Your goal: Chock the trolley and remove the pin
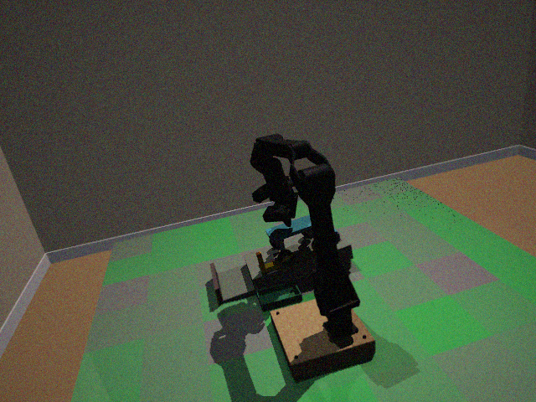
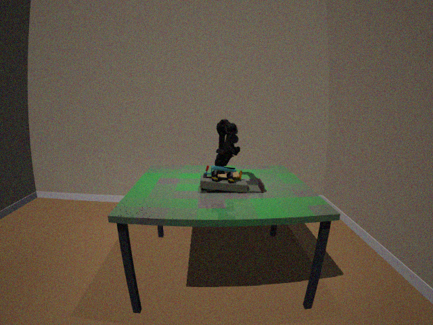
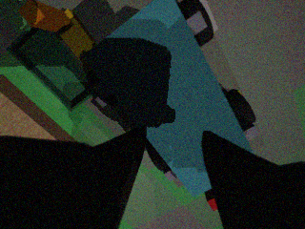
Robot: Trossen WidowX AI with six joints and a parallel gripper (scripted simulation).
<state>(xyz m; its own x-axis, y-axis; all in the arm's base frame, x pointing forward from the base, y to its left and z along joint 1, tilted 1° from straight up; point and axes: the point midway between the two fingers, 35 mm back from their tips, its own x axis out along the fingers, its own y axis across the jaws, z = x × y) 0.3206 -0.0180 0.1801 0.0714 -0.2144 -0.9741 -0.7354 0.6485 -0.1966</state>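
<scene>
My gripper tip is 120 mm to the left of the red-headed stop pin, 50 mm above it and 20 mm past it. Also, from my gripper tip: trolley 70 mm below, 10 mm to the right, 10 mm ahead; grey ramp 130 mm below, 10 mm to the right, 10 mm ahead; yellow chock 100 mm to the left, 90 mm below, 30 mm behind.
</scene>
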